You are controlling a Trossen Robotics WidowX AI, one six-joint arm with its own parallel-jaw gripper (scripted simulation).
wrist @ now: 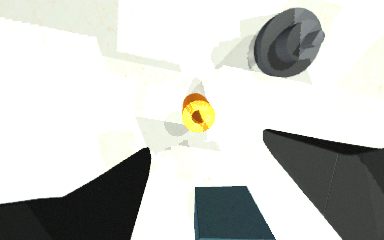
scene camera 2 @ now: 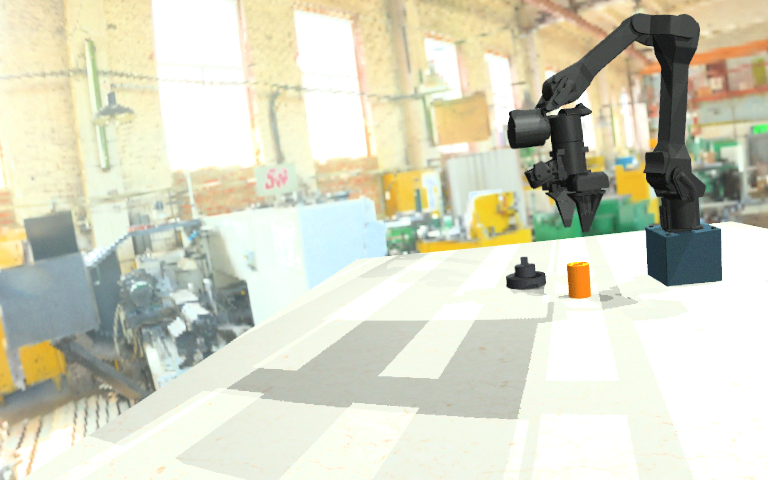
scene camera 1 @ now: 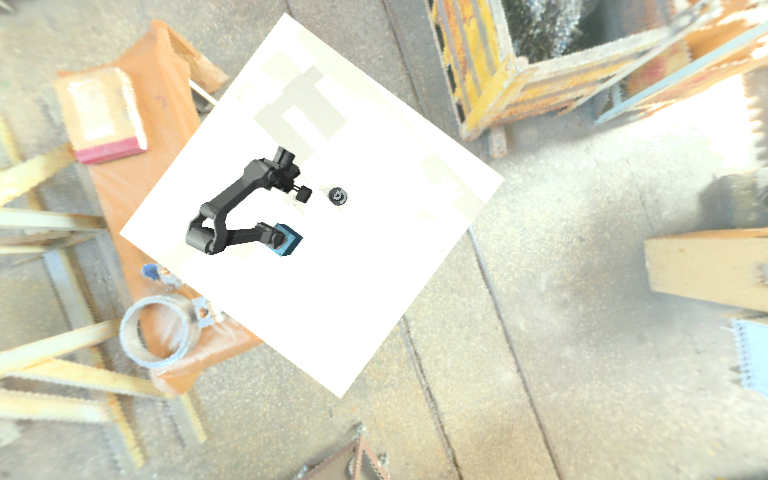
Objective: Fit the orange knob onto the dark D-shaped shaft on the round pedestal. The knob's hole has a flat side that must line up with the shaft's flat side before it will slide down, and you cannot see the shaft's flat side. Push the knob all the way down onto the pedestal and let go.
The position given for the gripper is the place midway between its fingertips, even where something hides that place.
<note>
The gripper (scene camera 2: 576, 229) is open, holding nothing. Also in view: an orange knob (scene camera 2: 578, 273) and a round pedestal (scene camera 2: 524, 277).
The orange knob also shows in the wrist view (wrist: 198, 115). The gripper is seen too in the wrist view (wrist: 206, 143). The round pedestal also shows in the wrist view (wrist: 286, 45).
</note>
